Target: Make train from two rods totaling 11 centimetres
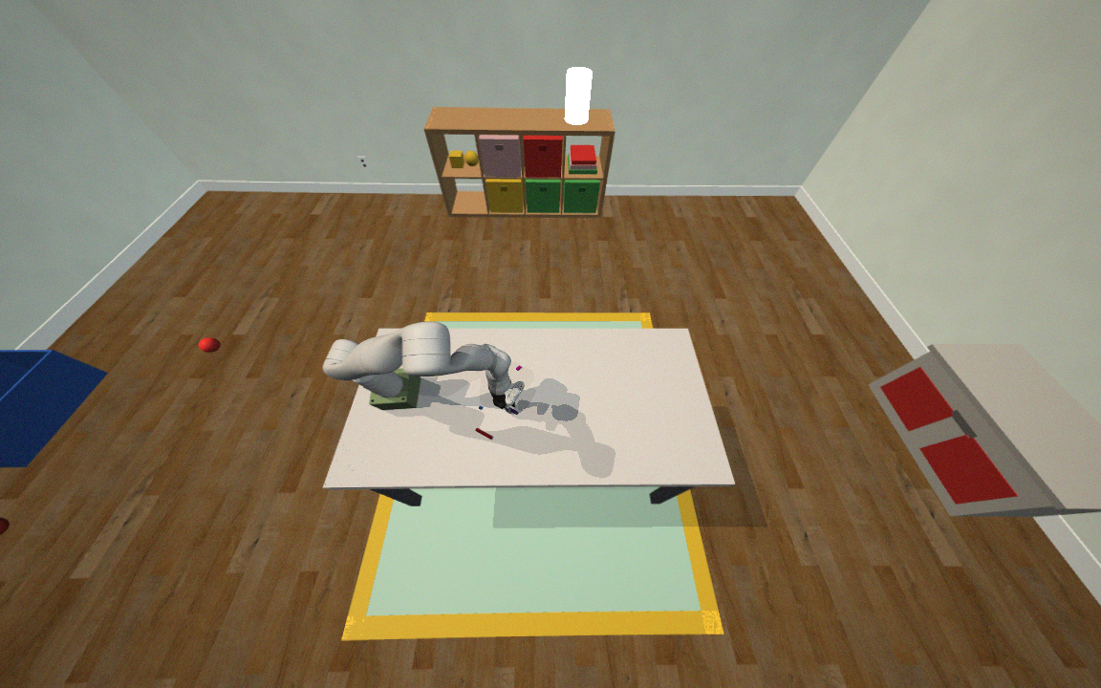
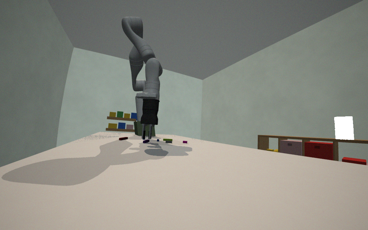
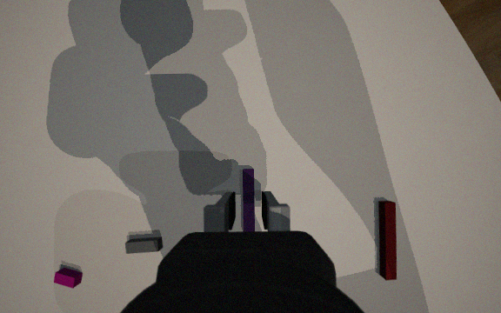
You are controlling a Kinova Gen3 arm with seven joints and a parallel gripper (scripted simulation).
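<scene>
My gripper is now 30 mm above the purple rod. Also, from my hand: small blue rod (50 mm behind, 70 mm to the left, 30 mm below); then grey rod (10 mm ahead, 100 mm to the left, 30 mm below); then red rod (100 mm behind, 90 mm to the right, 30 mm below).
</scene>
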